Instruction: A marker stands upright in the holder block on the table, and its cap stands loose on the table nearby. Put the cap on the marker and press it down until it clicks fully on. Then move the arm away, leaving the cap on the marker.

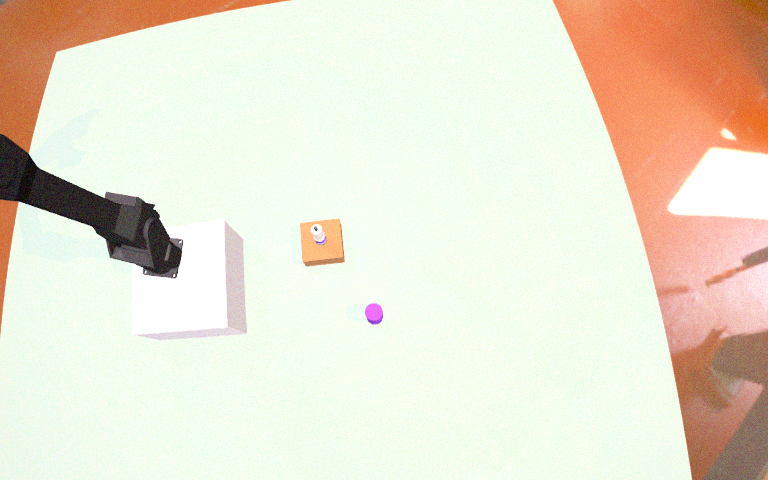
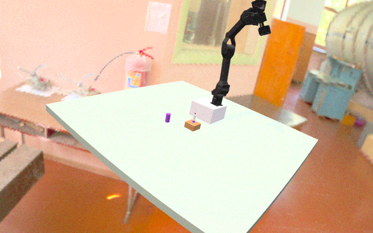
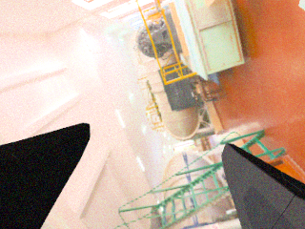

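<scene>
The purple cap lies 21 cm ahead of my gripper tip, 33 cm to the right of it and 67 cm below it. Also, from my gripper tip: holder block: 11 cm ahead, 22 cm to the right, 68 cm below.
</scene>
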